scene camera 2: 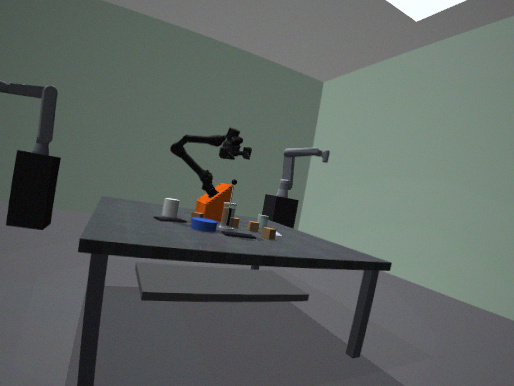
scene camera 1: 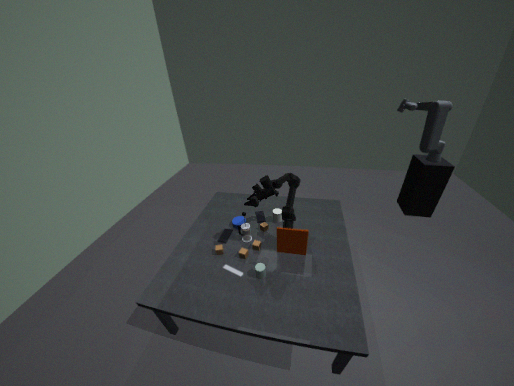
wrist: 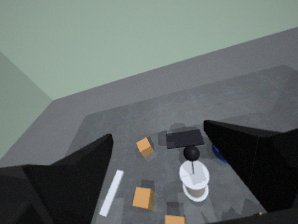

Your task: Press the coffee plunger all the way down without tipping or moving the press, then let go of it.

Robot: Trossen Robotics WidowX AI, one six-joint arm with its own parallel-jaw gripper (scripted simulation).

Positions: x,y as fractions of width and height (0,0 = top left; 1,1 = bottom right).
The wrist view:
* gripper: 0.53,0.59
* coffee press: 0.65,0.78
